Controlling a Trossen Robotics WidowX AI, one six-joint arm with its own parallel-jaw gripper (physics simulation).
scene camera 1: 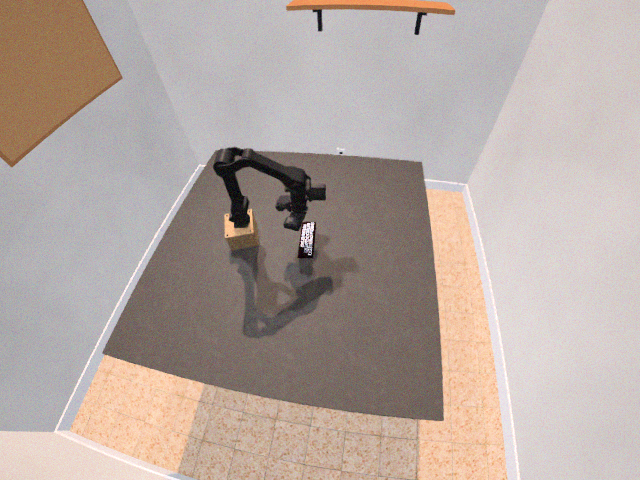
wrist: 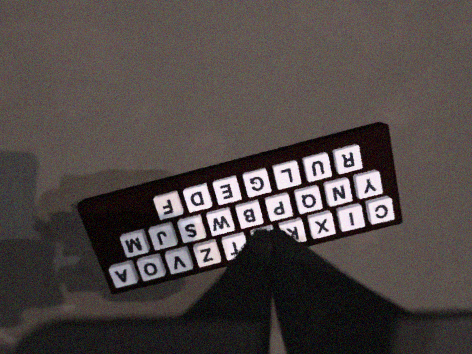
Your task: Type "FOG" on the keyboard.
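Pixels of known places: gripper, fingertip midpoint: [wrist: 267, 241]; arm's base at its link origin: [scene camera 1: 241, 221].
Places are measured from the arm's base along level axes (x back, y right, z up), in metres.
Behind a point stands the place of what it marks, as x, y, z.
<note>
A dark keyboard [scene camera 1: 299, 253] @(-0.253, 0.109, -0.090) [wrist: 125, 207] @(-0.257, 0.096, -0.091) with white letter keys lies flat on the dark table top. In the wrist view its letters appear upside down. The F key [wrist: 168, 205] @(-0.262, 0.069, -0.085) is at the left end of the row farthest from the fingers, the G key [wrist: 258, 183] @(-0.265, 0.014, -0.085) is near the middle of that row, and the O key [wrist: 151, 269] @(-0.299, 0.094, -0.085) is second from the left in the nearest row. My gripper [wrist: 267, 241] @(-0.258, 0.017, 0.006) is shut and empty, above the keyboard. Its fingertips cover the key between T and K in the wrist view.
The dark table top [scene camera 1: 361, 335] @(-0.498, 0.461, -0.103) carries the arm's wooden base block [scene camera 1: 241, 238] @(-0.003, 0.069, -0.031) to the left of the keyboard. The arm's shadow falls across the table. An orange shelf [scene camera 1: 369, 6] is on the back wall, and a brown board [scene camera 1: 46, 67] is at the upper left.
</note>
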